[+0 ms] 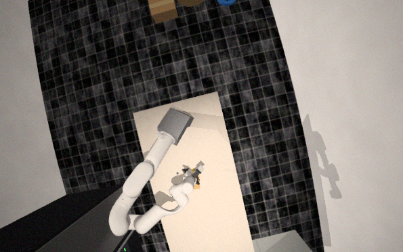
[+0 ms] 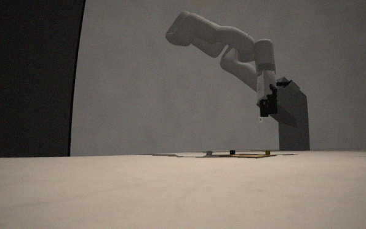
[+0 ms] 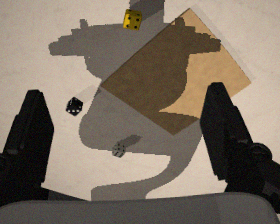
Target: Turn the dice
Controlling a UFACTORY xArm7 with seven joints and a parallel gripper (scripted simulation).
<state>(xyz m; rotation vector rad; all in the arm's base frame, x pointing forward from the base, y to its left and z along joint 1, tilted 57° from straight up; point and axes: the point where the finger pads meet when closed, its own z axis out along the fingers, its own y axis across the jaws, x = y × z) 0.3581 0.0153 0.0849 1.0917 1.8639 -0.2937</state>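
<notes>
The yellow die lies 15 cm below my hand, 1 cm to the right of it and 1 cm ahead of it. The rest, counted from my hand: pale die: 22 cm to the right, 15 cm below, 3 cm ahead; tan mat: 15 cm below, 9 cm ahead, 8 cm to the right; black die: 15 cm below, 14 cm to the right, 4 cm behind.
</notes>
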